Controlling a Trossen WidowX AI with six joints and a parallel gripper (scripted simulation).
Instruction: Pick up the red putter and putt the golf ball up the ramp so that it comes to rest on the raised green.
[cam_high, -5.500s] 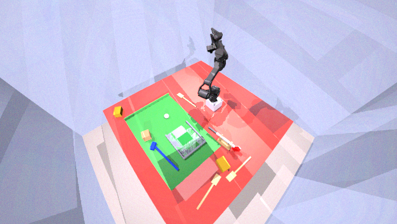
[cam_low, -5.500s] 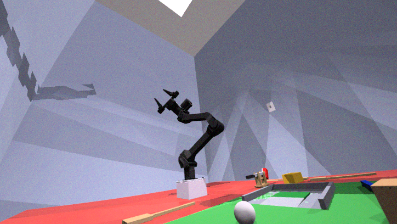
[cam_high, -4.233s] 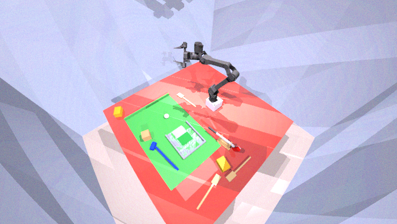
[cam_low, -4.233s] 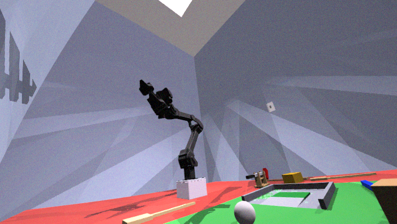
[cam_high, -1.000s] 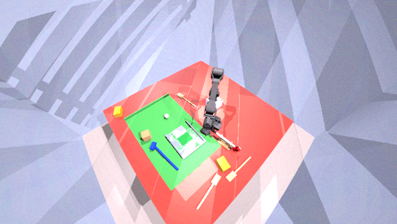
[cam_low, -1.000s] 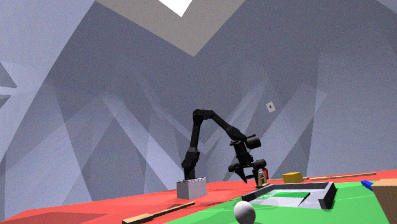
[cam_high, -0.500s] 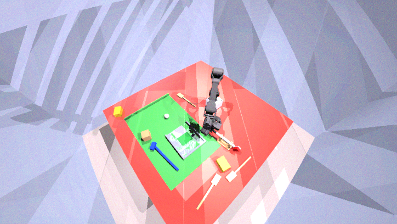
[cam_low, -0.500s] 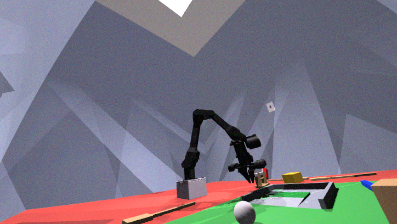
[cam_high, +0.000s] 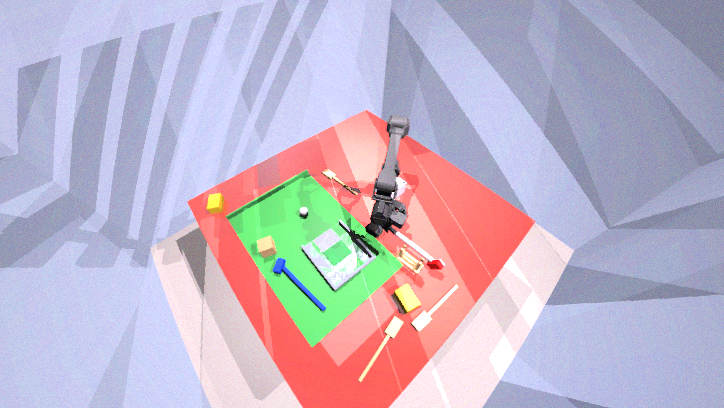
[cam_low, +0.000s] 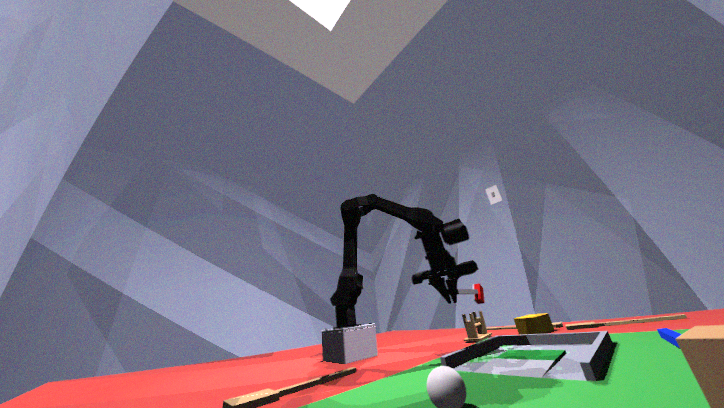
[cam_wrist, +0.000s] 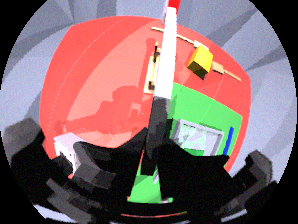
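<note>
My gripper tip is now 110 mm to the right of the red putter, 40 mm past it and 20 mm below it. Also, from my gripper tip: green mat: 300 mm ahead, 190 mm to the right, 110 mm below; then blue putter: 410 mm ahead, 100 mm below, 20 mm to the right; then wooden stand: 120 mm to the left, 80 mm below, 40 mm behind.
</note>
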